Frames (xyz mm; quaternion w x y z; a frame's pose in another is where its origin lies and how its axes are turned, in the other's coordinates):
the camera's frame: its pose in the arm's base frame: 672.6 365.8 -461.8 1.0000 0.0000 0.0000 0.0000
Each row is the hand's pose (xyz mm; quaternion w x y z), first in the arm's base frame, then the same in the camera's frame.
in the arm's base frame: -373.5 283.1 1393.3 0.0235 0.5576 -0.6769 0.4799
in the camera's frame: -1046.1 -82.7 1855.1 0.0235 0.5576 -0.6769 0.4799
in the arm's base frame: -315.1 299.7 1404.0 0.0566 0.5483 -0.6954 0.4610
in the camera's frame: -987.7 -66.1 1865.8 0.0566 0.5483 -0.6954 0.4610
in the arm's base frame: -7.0 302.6 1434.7 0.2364 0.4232 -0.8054 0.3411
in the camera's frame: -679.6 -63.2 1896.5 0.2364 0.4232 -0.8054 0.3411
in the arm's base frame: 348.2 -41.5 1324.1 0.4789 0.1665 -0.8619 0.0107
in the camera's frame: -324.4 -407.3 1785.9 0.4789 0.1665 -0.8619 0.0107
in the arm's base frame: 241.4 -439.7 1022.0 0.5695 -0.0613 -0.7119 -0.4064
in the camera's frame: -431.2 -805.5 1483.8 0.5695 -0.0613 -0.7119 -0.4064
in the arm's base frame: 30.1 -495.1 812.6 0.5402 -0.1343 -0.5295 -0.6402
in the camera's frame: -642.5 -860.9 1274.4 0.5402 -0.1343 -0.5295 -0.6402
